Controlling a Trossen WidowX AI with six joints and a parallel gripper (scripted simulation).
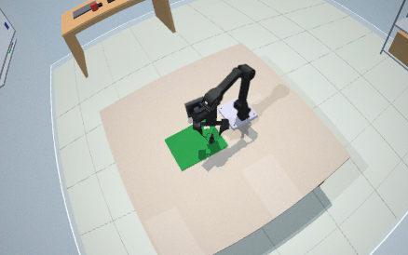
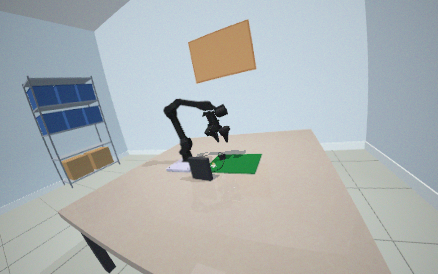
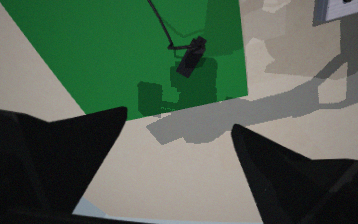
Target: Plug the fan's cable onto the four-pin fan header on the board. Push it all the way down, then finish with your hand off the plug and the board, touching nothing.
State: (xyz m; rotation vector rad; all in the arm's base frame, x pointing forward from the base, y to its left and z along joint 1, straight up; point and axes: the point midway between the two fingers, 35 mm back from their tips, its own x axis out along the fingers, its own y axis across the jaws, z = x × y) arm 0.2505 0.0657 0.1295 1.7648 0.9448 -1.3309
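My gripper tip is now 9 cm above the black plug, 3 cm to the left of it and 1 cm past it. Round my gripper tip: fan header (12 cm to the right, 11 cm below, 3 cm behind); black fan (25 cm to the right, 5 cm below, 3 cm behind); green board (12 cm below, 8 cm ahead, 7 cm to the right).
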